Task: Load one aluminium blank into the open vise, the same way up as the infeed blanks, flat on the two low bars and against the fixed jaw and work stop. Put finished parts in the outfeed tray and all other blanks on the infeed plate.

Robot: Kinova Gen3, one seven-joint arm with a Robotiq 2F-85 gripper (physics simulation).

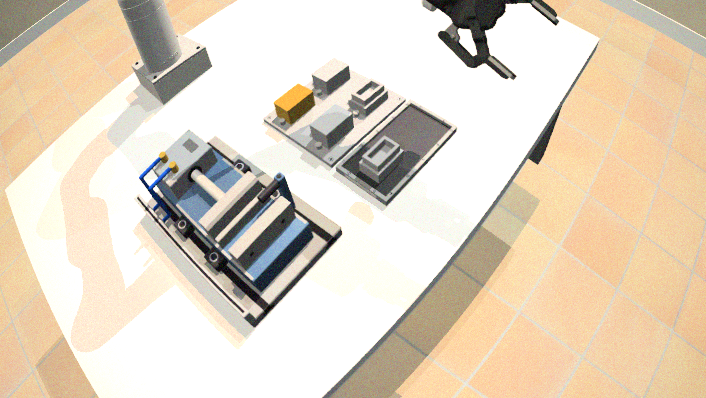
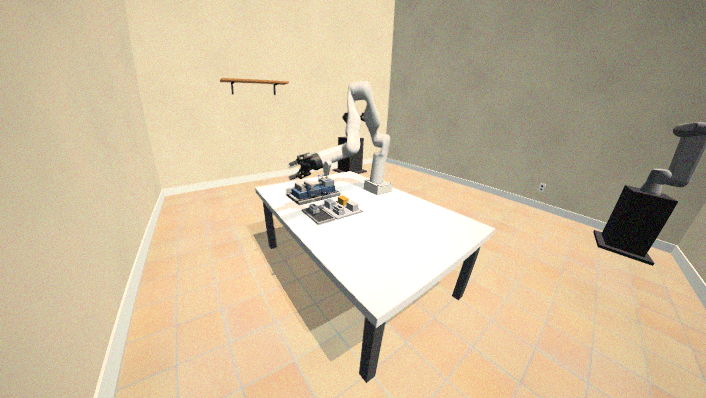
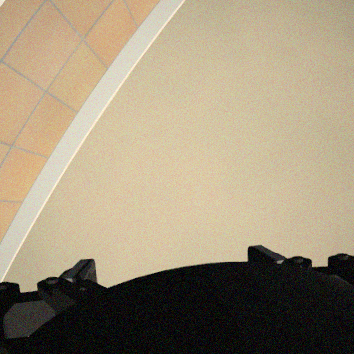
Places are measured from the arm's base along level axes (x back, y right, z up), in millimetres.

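Pixels of known places: gripper, fingertip midpoint: (image 1: pixel 536 50) (image 2: pixel 288 172); arm's base at its link origin: (image 1: pixel 163 60) (image 2: pixel 376 181).
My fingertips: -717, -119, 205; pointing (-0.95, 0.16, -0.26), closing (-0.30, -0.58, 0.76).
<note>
Ahead of a thing's pixels: the offset from my fingertips to its middle, as dx, dy, dz. "spot": to the spot under its first point. Level surfaces: height alone.
My gripper (image 1: pixel 534 49) (image 2: pixel 292 170) (image 3: pixel 172 270) is open and empty, high above the table. The vise @(+311, +295, -219) (image 1: pixel 280 255) (image 2: pixel 315 192) stands with its moving jaw (image 1: pixel 232 205) and fixed jaw (image 1: pixel 262 232) apart; no blank shows between them. A work stop @(+238, +249, -179) (image 1: pixel 269 191) with a dark rod is at one side. On the infeed plate @(+313, +24, -265) (image 1: pixel 350 137) stand two plain grey blocks @(+356, -26, -243) (image 1: pixel 331 75) @(+276, +74, -243) (image 1: pixel 331 127), an orange block @(+366, +65, -243) (image 1: pixel 294 104) (image 2: pixel 343 200) and a grey part with a top pocket @(+267, -16, -243) (image 1: pixel 369 102). Another pocketed part @(+174, +84, -245) (image 1: pixel 374 167) stands in the outfeed tray (image 1: pixel 420 125) (image 2: pixel 322 216).
The arm's base (image 1: pixel 182 70) (image 2: pixel 377 187) stands on the white table @(dz -269) (image 2: pixel 415 250) behind the vise and plate. Blue hoses @(spot: +423, +335, -163) (image 1: pixel 150 171) rise at the vise's side. Black pedestals (image 2: pixel 637 220) (image 2: pixel 351 159) with other arms stand on the floor. A wall shelf (image 2: pixel 254 81) hangs behind.
</note>
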